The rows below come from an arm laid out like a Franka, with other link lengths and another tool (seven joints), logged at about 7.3 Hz.
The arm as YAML. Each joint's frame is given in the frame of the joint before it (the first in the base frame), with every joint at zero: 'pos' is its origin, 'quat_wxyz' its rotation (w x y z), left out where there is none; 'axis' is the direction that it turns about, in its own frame. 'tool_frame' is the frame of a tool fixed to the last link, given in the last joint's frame.
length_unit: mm
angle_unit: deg
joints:
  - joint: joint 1
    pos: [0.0, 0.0, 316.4]
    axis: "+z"
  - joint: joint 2
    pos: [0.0, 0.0, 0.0]
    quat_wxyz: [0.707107, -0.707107, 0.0, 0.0]
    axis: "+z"
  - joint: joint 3
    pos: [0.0, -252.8, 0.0]
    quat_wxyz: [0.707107, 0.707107, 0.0, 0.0]
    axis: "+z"
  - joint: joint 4
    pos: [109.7, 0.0, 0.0]
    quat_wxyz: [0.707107, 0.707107, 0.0, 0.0]
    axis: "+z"
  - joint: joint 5
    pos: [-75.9, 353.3, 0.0]
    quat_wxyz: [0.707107, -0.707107, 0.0, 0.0]
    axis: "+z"
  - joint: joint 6
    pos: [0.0, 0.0, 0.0]
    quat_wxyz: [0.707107, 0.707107, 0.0, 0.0]
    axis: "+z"
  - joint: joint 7
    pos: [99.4, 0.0, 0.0]
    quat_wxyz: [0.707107, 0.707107, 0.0, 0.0]
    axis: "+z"
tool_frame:
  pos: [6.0, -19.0, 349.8]
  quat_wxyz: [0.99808, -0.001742, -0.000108, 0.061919]
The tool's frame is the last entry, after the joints.
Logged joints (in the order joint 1, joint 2, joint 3, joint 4, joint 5, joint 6, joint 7), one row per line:
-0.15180 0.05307 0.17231 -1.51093 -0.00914 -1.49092 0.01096
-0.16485 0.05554 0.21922 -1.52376 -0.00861 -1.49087 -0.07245
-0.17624 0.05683 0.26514 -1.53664 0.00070 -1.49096 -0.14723
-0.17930 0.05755 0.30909 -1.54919 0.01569 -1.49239 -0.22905
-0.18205 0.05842 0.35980 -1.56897 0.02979 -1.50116 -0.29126
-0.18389 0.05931 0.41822 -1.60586 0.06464 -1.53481 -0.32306
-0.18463 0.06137 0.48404 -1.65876 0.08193 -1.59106 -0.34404
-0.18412 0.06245 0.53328 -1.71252 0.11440 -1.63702 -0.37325
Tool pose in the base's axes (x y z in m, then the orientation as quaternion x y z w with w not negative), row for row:
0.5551 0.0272 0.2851 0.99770 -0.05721 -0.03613 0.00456
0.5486 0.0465 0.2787 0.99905 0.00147 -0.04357 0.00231
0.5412 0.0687 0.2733 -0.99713 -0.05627 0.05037 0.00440
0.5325 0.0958 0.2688 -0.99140 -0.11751 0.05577 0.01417
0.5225 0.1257 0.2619 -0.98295 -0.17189 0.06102 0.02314
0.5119 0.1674 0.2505 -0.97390 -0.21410 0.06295 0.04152
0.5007 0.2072 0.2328 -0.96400 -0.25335 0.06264 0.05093
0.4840 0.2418 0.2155 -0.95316 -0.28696 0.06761 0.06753
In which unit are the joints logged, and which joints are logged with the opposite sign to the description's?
The joints are logged in radians. Opposite sign: joint 6.
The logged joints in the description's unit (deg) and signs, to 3 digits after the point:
-8.697 3.041 9.873 -86.570 -0.524 85.423 0.628
-9.445 3.182 12.560 -87.305 -0.493 85.421 -4.151
-10.098 3.256 15.191 -88.043 0.040 85.426 -8.436
-10.273 3.297 17.710 -88.762 0.899 85.508 -13.124
-10.431 3.347 20.615 -89.895 1.707 86.010 -16.688
-10.536 3.398 23.962 -92.009 3.704 87.938 -18.510
-10.579 3.516 27.733 -95.040 4.694 91.161 -19.712
-10.549 3.578 30.555 -98.120 6.555 93.794 -21.386

